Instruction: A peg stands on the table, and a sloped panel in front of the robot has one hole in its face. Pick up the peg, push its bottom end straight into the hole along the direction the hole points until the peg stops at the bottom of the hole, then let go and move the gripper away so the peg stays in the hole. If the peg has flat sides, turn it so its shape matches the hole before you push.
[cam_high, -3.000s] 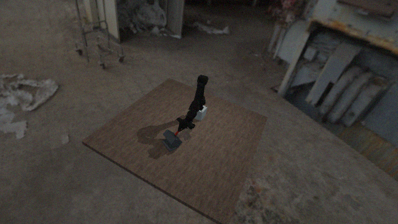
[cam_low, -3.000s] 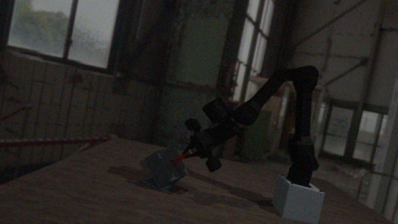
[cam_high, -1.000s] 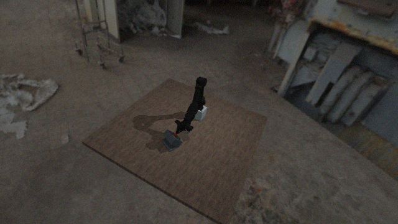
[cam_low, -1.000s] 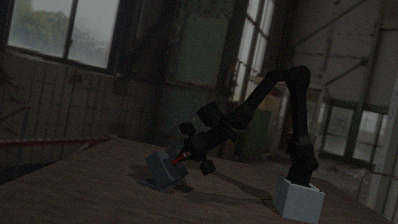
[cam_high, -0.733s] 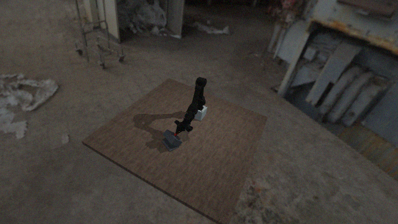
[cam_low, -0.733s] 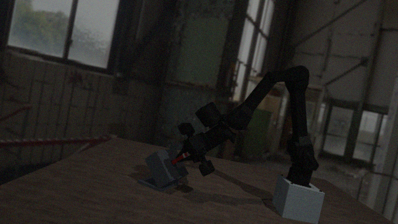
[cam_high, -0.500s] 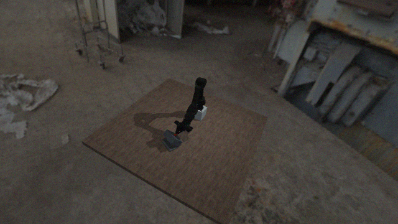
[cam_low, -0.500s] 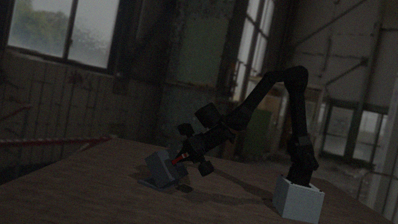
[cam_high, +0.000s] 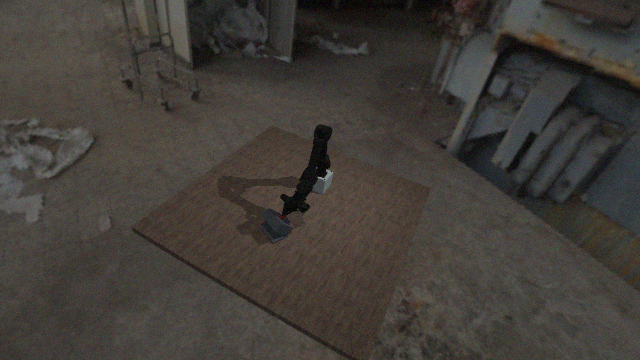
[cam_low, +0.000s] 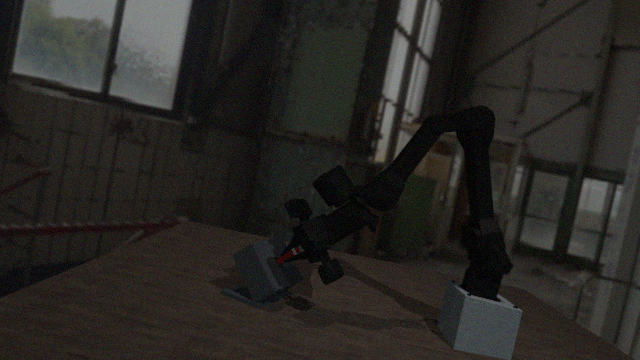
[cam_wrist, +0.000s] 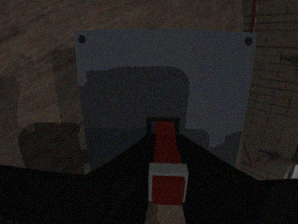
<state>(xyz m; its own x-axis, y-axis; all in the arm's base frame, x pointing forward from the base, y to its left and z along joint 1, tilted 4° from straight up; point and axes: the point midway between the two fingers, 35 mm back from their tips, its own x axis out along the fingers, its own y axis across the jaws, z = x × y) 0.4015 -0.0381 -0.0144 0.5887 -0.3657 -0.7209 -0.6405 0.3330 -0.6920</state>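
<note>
Now: gripper tip 1 cm below the red square-sided peg and 1 cm past it. The rest, counted from my gripper tip: grey sloped panel: 3 cm below, 3 cm ahead, 2 cm to the right.
</note>
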